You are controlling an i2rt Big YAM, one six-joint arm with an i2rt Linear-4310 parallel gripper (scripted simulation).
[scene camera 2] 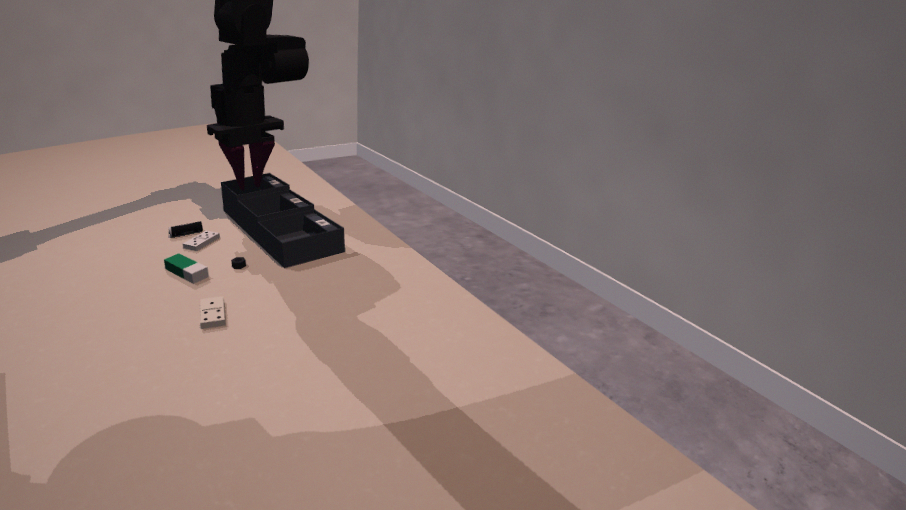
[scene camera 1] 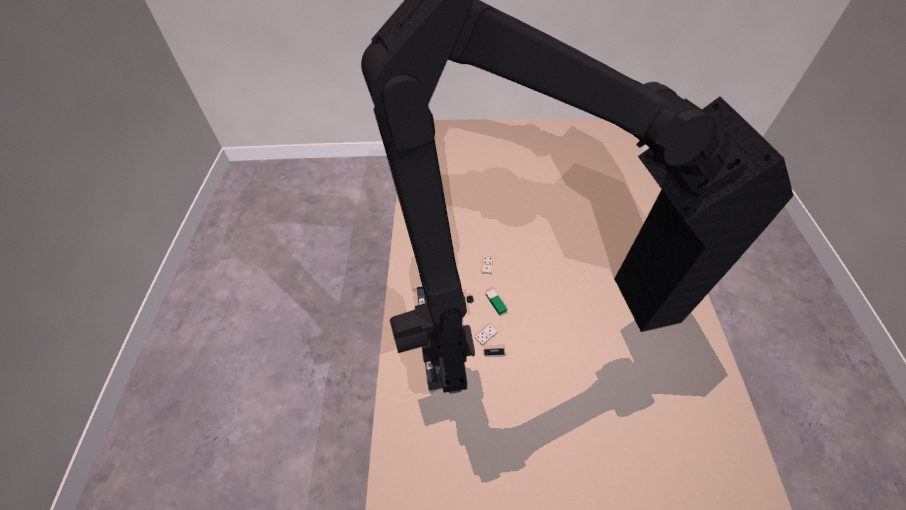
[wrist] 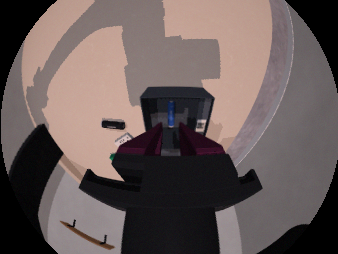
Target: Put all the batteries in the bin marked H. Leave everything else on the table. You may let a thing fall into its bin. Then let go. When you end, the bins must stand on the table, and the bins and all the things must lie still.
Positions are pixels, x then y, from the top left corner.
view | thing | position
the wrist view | my gripper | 170, 126
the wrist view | three joined black bins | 154, 101
